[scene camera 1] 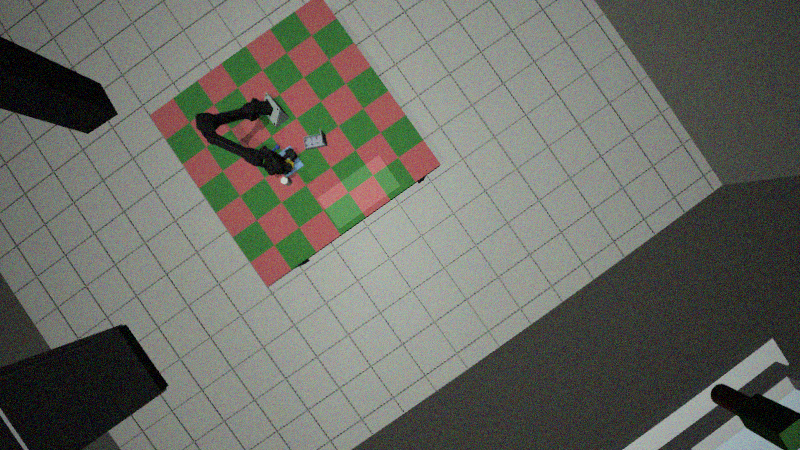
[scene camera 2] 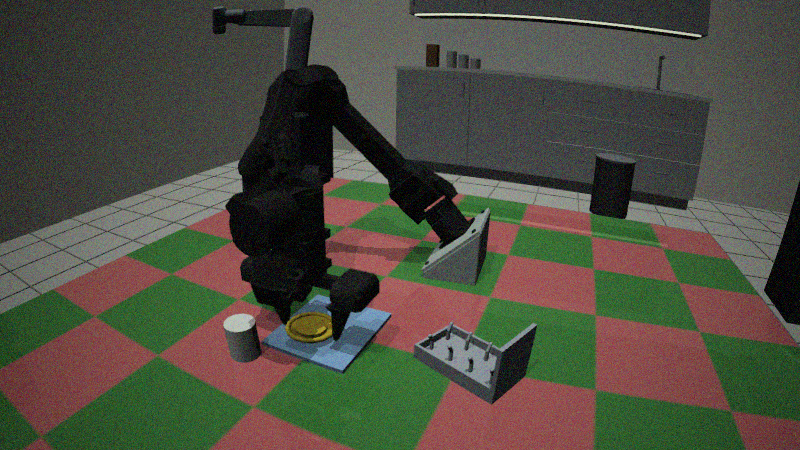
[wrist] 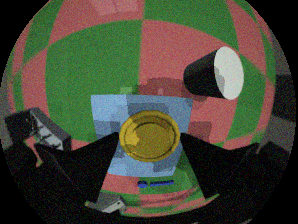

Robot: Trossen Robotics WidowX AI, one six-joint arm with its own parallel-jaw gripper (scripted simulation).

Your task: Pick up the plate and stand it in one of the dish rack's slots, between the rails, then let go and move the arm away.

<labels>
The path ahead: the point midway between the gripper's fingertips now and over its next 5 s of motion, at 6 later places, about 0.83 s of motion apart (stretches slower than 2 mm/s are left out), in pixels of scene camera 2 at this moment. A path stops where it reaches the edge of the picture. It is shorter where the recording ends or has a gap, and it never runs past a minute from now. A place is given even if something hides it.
My gripper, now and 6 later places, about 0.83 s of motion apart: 310,331; 305,301; 292,227; 407,216; 437,255; 459,287; 463,304
</labels>
